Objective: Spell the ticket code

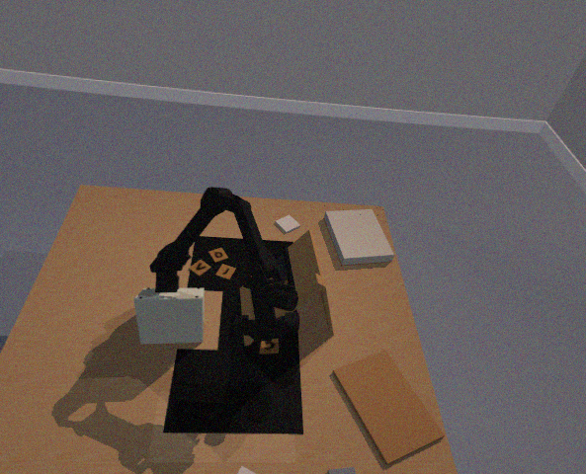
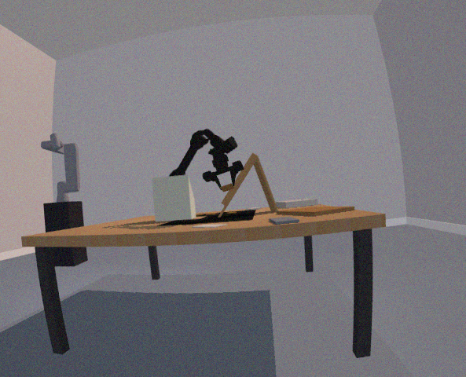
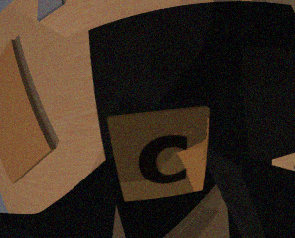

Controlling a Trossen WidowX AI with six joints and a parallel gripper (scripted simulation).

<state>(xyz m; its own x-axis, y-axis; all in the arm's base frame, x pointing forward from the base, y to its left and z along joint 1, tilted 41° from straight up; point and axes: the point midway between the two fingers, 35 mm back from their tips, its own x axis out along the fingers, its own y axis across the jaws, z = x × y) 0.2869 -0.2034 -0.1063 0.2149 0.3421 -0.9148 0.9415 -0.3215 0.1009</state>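
My gripper tip is now 270 mm to the right of the white ticket, 50 mm above it and 10 mm short of it. Round my gripper tip: letter tile: 390 mm to the left, 130 mm below, 20 mm ahead; flat wooden slab: 350 mm ahead, 140 mm to the right, 130 mm below; black mat: 210 mm to the left, 140 mm below, 90 mm behind.
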